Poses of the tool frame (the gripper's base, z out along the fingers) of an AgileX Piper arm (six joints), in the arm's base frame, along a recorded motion.
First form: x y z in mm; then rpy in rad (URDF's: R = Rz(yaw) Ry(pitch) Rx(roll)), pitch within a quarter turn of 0, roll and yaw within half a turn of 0.
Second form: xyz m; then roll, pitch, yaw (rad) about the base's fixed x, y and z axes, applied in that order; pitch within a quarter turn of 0, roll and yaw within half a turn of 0. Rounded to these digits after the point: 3 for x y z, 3 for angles.
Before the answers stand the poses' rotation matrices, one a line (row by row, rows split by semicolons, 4 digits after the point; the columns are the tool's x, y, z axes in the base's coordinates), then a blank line. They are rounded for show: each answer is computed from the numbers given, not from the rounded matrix.
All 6 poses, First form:
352 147 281 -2.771 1.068 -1.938
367 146 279 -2.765 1.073 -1.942
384 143 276 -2.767 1.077 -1.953
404 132 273 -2.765 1.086 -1.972
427 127 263 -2.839 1.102 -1.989
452 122 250 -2.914 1.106 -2.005
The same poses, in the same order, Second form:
-0.1730 -0.7560 0.6312; -0.4498 0.6308 0.6323; -0.8762 -0.1745 -0.4492
-0.1732 -0.7494 0.6391; -0.4450 0.6384 0.6280; -0.8786 -0.1756 -0.4440
-0.1768 -0.7433 0.6451; -0.4398 0.6460 0.6239; -0.8805 -0.1734 -0.4411
-0.1820 -0.7290 0.6599; -0.4290 0.6627 0.6138; -0.8848 -0.1714 -0.4334
-0.1835 -0.7643 0.6182; -0.4129 0.6306 0.6572; -0.8921 -0.1346 -0.4313
-0.1886 -0.7990 0.5711; -0.4066 0.5928 0.6951; -0.8939 -0.1011 -0.4367

0.352 0.147 0.281 -2.771 1.068 -1.938
0.367 0.146 0.279 -2.765 1.073 -1.942
0.384 0.143 0.276 -2.767 1.077 -1.953
0.404 0.132 0.273 -2.765 1.086 -1.972
0.427 0.127 0.263 -2.839 1.102 -1.989
0.452 0.122 0.250 -2.914 1.106 -2.005

